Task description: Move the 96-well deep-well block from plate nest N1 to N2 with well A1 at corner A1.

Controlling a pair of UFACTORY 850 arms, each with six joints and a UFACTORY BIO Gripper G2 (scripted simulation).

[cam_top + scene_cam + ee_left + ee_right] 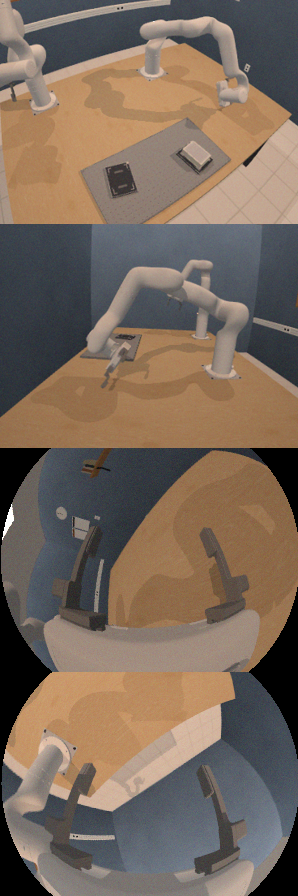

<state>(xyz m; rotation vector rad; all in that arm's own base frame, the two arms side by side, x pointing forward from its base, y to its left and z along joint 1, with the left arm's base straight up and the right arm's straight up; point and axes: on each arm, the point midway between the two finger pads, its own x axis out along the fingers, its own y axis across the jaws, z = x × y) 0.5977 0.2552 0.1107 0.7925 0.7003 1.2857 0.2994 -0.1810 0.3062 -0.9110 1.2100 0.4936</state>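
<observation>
Right now the pale deep-well block is 52 cm to the right of my left hand, 27 cm ahead of it and 6 cm below it.
</observation>
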